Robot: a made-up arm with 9 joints.
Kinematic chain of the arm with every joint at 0, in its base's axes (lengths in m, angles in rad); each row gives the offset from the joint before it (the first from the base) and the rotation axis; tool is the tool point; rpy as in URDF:
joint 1: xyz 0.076 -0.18 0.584 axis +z
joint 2: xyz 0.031 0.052 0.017 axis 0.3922 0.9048 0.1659
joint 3: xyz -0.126 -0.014 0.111 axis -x
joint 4: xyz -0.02 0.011 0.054 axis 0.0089 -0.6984 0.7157
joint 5: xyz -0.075 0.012 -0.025 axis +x
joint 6: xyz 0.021 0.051 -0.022 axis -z
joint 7: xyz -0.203 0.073 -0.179 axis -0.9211 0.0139 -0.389
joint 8: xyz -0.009 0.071 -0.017 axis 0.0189 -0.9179 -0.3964
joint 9: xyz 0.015 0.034 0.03 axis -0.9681 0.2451 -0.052
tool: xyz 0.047 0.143 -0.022 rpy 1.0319 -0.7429 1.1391
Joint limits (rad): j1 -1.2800..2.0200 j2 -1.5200..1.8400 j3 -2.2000..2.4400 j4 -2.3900..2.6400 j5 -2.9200..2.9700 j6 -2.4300..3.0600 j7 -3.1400..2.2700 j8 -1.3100..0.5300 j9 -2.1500..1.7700
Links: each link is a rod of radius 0.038 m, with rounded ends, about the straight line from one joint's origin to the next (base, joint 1, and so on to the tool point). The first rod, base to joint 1, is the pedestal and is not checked.
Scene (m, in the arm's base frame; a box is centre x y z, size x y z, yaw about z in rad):
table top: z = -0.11
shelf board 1: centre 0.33 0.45 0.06 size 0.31 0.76 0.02 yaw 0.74
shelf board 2: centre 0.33 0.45 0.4 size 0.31 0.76 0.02 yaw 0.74
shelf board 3: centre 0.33 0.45 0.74 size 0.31 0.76 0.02 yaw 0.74
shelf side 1: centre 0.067 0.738 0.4 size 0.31 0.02 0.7 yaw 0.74
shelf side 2: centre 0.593 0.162 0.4 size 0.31 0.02 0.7 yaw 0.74
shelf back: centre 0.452 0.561 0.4 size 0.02 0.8 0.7 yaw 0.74
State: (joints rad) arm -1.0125 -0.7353 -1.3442 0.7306 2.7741 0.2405 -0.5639 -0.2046 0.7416
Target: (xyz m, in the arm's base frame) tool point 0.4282 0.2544 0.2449
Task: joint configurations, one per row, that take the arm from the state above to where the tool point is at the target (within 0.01 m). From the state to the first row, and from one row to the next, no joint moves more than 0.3 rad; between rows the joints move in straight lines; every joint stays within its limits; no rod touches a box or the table.
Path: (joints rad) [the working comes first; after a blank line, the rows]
Joints at the target: -1.2800 -1.5138 -0.1312 0.2927 1.5535 0.5186 -0.0298 0.0908 0.9893
Straight joint move there: touches shelf board 2.

1: -1.1017 -0.9026 -1.1636 0.6981 2.5498 0.1846 -0.4224 -0.1107 0.6977
2: -1.1908 -1.0700 -0.9830 0.6657 2.3254 0.1287 -0.2809 -0.0168 0.6538
3: -1.2800 -1.2373 -0.8025 0.6332 2.1011 0.0728 -0.1394 0.0771 0.6100
4: -1.2800 -1.3295 -0.5787 0.5197 1.9185 0.2214 -0.1029 0.0817 0.7364
5: -1.2800 -1.4216 -0.3549 0.4062 1.7360 0.3700 -0.0663 0.0863 0.8629
6: -1.2800 -1.5138 -0.1312 0.2927 1.5535 0.5186 -0.0298 0.0908 0.9893

